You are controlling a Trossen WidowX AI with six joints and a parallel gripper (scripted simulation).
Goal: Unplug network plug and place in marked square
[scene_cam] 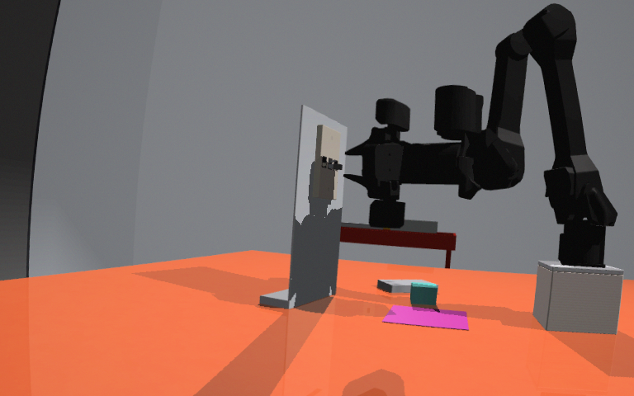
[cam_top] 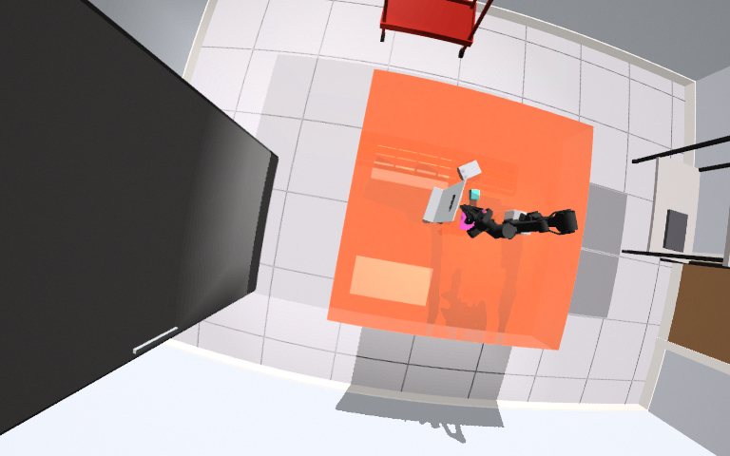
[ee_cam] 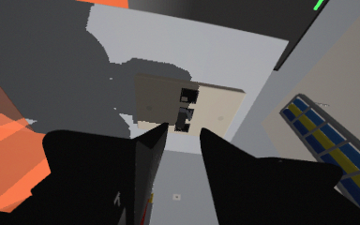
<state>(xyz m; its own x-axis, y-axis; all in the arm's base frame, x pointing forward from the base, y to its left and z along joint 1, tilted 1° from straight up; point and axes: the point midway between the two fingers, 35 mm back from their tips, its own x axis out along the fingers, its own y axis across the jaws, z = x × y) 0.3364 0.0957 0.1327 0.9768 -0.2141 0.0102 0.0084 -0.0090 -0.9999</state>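
Now: gripper tip 3 cm short of the grey network plug. Round my gripper tip: flat grey block 5 cm behind, 23 cm to the right, 22 cm below; then pink marked square 15 cm behind, 1 cm to the right, 22 cm below; then upright panel 5 cm ahead, 9 cm below.
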